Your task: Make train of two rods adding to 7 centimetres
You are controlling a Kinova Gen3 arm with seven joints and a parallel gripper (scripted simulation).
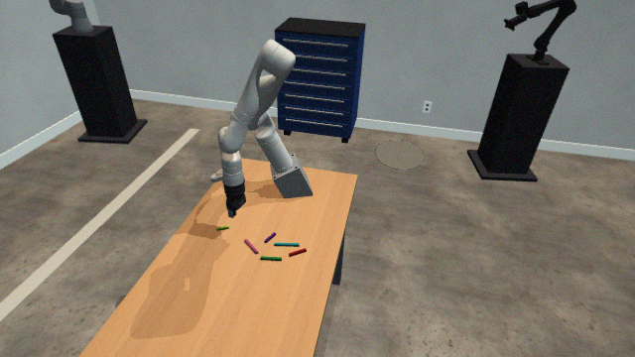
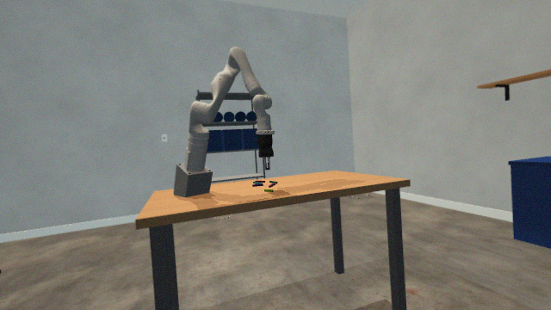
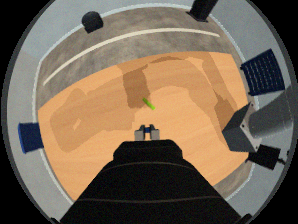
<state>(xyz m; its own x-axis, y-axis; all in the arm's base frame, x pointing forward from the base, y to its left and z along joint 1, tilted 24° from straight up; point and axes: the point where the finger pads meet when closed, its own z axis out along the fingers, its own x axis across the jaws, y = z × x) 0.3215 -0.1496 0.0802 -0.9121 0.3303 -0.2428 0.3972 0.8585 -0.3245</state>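
Now: hand 30 mm past the lime rod, 60 mm to the left of it and 110 mm above it. Round my hand: purple rod (10 mm ahead, 150 mm to the left, 110 mm below); then pink rod (70 mm ahead, 80 mm to the left, 110 mm below); then blue rod (10 mm below).
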